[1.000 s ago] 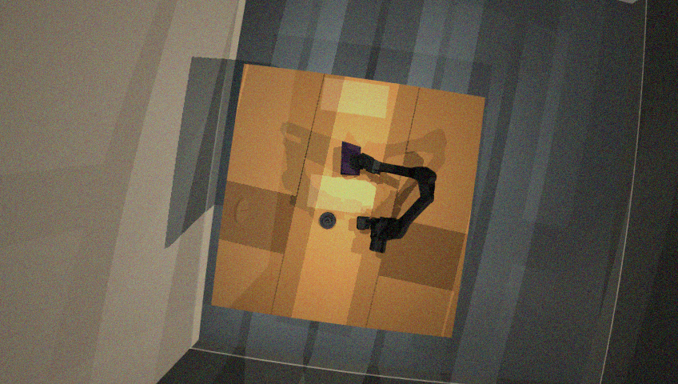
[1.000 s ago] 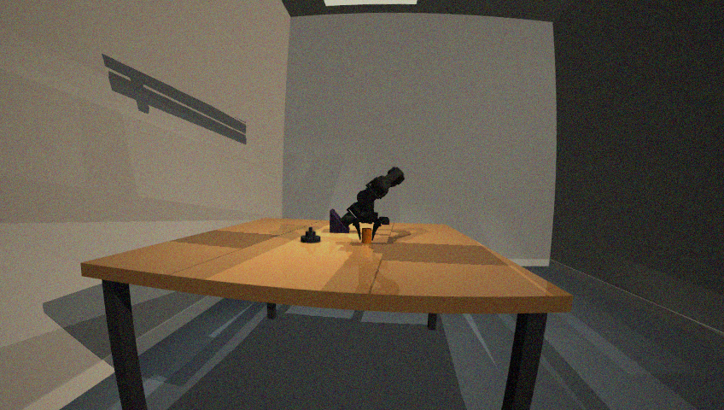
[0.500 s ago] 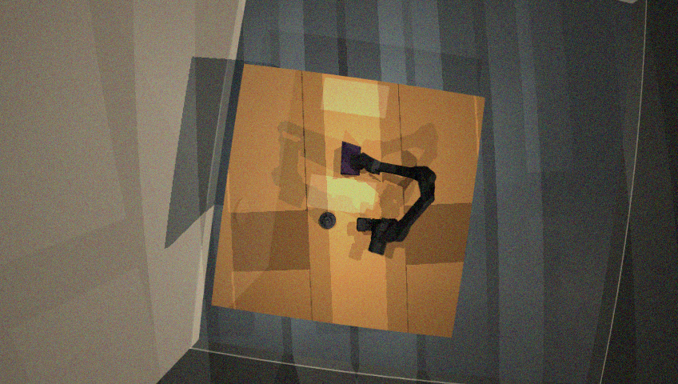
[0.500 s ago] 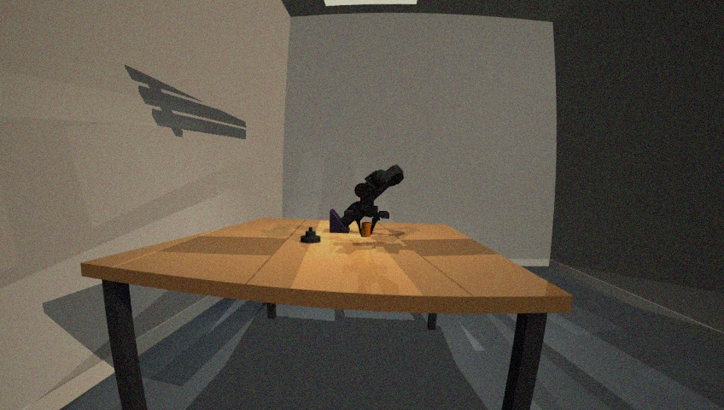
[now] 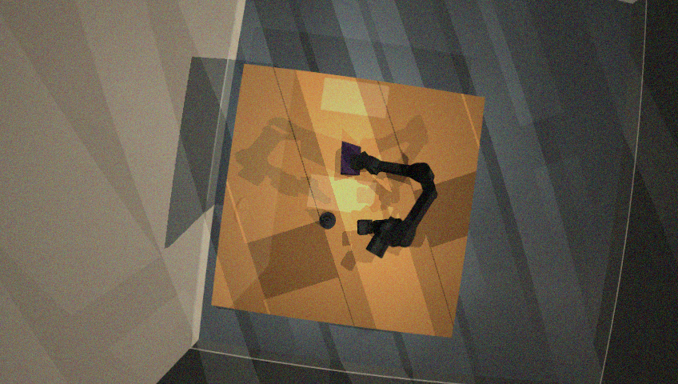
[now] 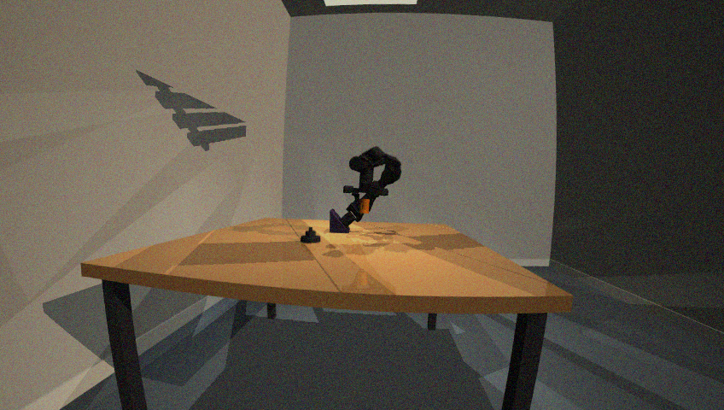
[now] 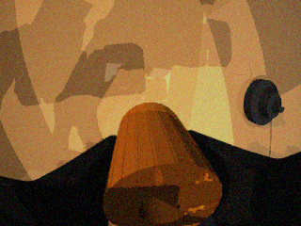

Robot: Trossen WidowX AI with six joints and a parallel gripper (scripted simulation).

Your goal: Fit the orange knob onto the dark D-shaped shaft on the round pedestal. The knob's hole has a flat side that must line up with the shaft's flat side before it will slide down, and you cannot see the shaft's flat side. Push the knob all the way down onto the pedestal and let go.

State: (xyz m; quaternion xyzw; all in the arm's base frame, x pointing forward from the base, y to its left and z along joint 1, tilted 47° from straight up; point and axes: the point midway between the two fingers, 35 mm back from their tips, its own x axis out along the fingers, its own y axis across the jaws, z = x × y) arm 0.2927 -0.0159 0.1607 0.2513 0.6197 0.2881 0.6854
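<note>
Right now my gripper tip is 22 cm to the left of the dark round pedestal, 10 cm above it and 1 cm short of it. Also, from my gripper tip: orange knob: 2 cm above.
</note>
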